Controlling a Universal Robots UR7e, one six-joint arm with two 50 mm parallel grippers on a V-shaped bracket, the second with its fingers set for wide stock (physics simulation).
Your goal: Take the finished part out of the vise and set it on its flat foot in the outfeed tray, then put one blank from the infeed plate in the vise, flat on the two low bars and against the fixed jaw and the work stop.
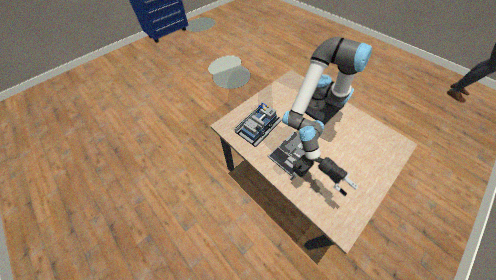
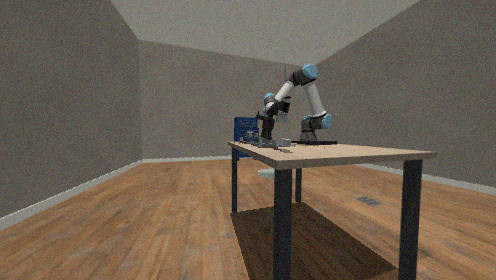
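Where they show: hand, tool point: (image 1: 292,177) (image 2: 260,144); arm's base, link origin: (image 1: 314,103) (image 2: 308,140).
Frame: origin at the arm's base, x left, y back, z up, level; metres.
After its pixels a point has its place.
Observation:
My downward gripper (image 1: 296,174) (image 2: 267,143) {x 0.319, y -0.563, z -0.003 m} is low at the front end of a dark plate (image 1: 280,157) {x 0.171, y -0.522, z -0.017 m} with light grey blocks (image 1: 294,161) {x 0.256, y -0.491, z 0.020 m}. Its fingertips are too small and hidden to tell open from shut, or whether they hold anything. My second gripper (image 1: 346,186) points outward over the table, its fingers standing apart with a gap between them. A blue and grey assembly (image 1: 254,125) {x -0.081, y -0.533, z 0.074 m} with stacked grey pieces sits in a dark railed frame to the left. Vise, infeed plate, outfeed tray, finished part and blanks cannot be told apart surely at this size.
The wooden table (image 1: 380,150) {x 0.549, y 0.036, z -0.022 m} (image 2: 350,151) {x 0.595, y -0.150, z -0.023 m} carries the arm's dark base (image 1: 322,111) {x 0.093, y -0.023, z 0.004 m} at the back. The railed frame stands near the table's left corner. A blue drawer cabinet (image 1: 162,17) (image 2: 245,127) stands beyond the table. A person's legs (image 1: 475,75) show at the right.

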